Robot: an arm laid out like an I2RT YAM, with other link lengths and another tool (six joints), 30 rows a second.
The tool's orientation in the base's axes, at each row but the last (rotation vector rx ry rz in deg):
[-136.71 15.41 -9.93]
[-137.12 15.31 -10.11]
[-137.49 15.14 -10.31]
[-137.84 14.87 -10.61]
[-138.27 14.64 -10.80]
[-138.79 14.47 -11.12]
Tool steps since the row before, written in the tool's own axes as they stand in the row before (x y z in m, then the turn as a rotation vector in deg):
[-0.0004 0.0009 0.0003 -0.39 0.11 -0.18]
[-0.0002 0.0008 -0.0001 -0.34 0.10 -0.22]
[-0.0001 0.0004 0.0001 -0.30 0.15 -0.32]
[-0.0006 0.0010 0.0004 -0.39 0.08 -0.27]
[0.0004 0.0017 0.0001 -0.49 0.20 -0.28]
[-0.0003 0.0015 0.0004 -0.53 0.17 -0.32]
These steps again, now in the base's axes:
[-0.0005 -0.0004 -0.0009 -0.43 -0.10 0.04]
[-0.0003 -0.0006 -0.0005 -0.39 -0.13 0.08]
[-0.0001 -0.0002 -0.0003 -0.38 -0.24 0.12]
[-0.0006 -0.0003 -0.0010 -0.44 -0.14 0.12]
[0.0002 -0.0013 -0.0012 -0.56 -0.21 0.05]
[-0.0004 -0.0008 -0.0013 -0.60 -0.20 0.09]

